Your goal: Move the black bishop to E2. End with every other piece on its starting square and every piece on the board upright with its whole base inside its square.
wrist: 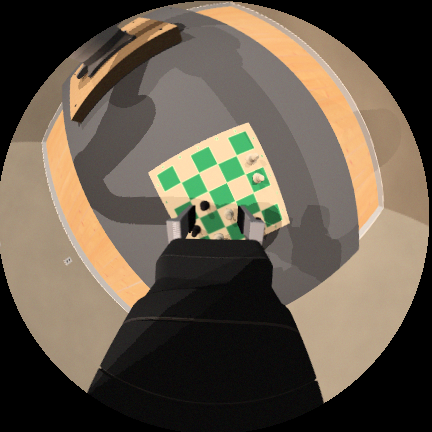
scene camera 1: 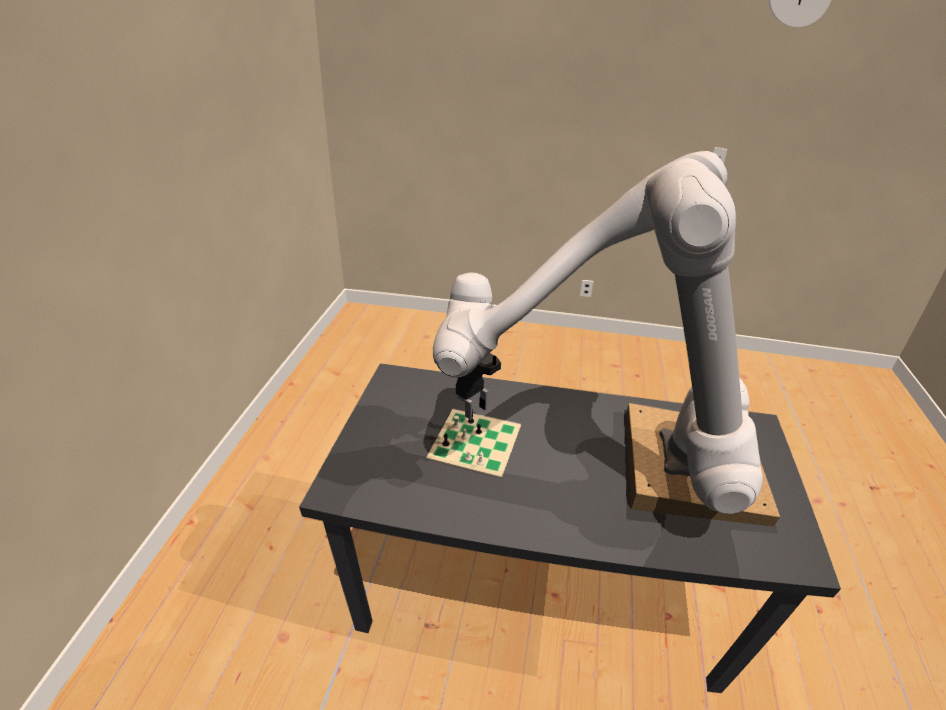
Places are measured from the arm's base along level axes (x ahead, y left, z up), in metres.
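Pixels of known places: gripper, fingertip midpoint: (wrist: 216, 213) (scene camera 1: 475, 412).
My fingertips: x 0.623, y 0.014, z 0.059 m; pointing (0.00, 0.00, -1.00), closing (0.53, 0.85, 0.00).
Note:
Ahead of a thing's pixels: the offset from my fingertips to its middle. "pt": to the spot under its first point. Level surfaces: height alone.
The chessboard @(dx -0.004, dy +0.012, dz -0.099 m) (scene camera 1: 504, 447) (wrist: 204, 160) has green and cream squares. Three black pieces stand on it: one @(dx -0.006, dy -0.024, dz -0.080 m) (scene camera 1: 479, 429) (wrist: 204, 205), one @(dx +0.026, dy -0.065, dz -0.080 m) (scene camera 1: 470, 420) (wrist: 195, 230) at the far edge, and one @(dx +0.076, dy +0.046, dz -0.074 m) (scene camera 1: 446, 440) (wrist: 258, 220) at the left in the scene view, partly hidden by a finger in the wrist view. They are too small to tell which is the bishop. My gripper (scene camera 1: 476, 405) (wrist: 216, 213) is open and empty above the board's far part, with its fingertips above the pieces. Square labels are not readable.
White pieces stand at the near edge @(pt dx +0.000, dy +0.092, dz -0.086 m) (scene camera 1: 468, 457) @(pt dx -0.036, dy +0.100, dz -0.082 m) (scene camera 1: 480, 460) (wrist: 252, 160) (wrist: 258, 178) and under the gripper (scene camera 1: 456, 422) (scene camera 1: 463, 435) (wrist: 230, 215) (wrist: 220, 236). The arm's wooden base block (scene camera 1: 641, 500) (wrist: 155, 47) is on the right of the dark table @(dz -0.102 m) (scene camera 1: 473, 504) (wrist: 185, 100).

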